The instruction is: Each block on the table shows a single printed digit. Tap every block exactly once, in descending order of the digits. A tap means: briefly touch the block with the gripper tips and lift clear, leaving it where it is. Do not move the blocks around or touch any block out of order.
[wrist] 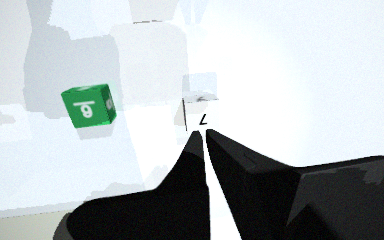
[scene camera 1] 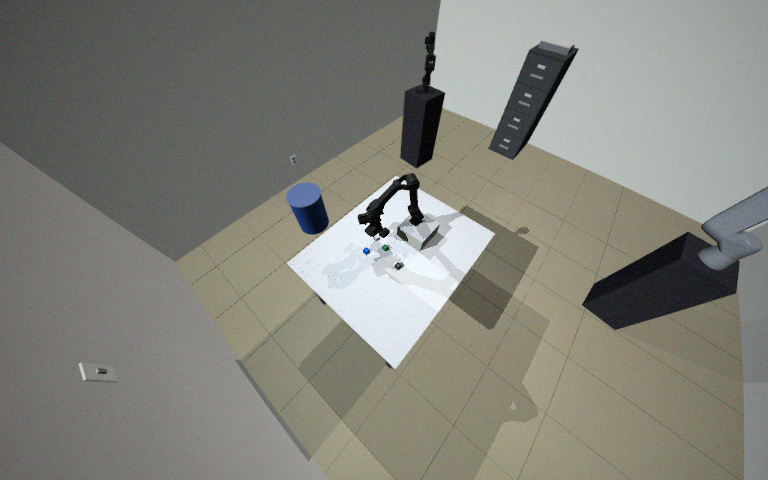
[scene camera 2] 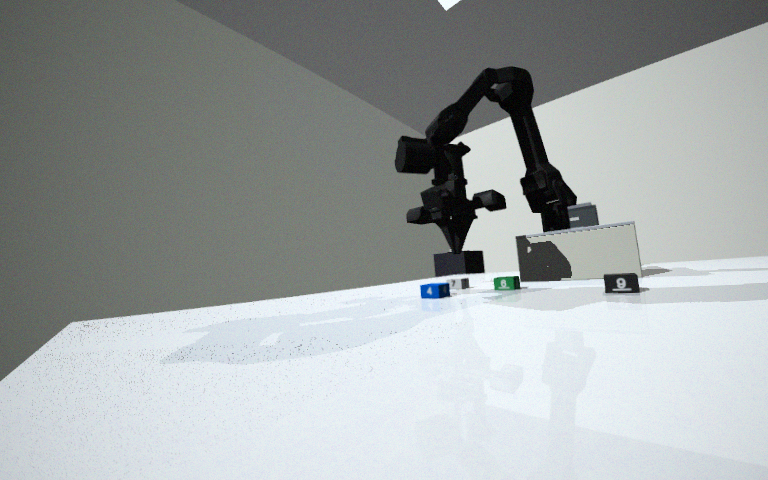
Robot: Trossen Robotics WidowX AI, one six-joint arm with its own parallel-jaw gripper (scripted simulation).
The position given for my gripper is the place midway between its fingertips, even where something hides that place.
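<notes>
My gripper (scene camera 2: pixel 456 253) is shut and holds nothing, and you get the gripper in the wrist view too (wrist: pixel 202 136). There's also a pale grey block marked 7 (wrist: pixel 201 112) in view.
</notes>
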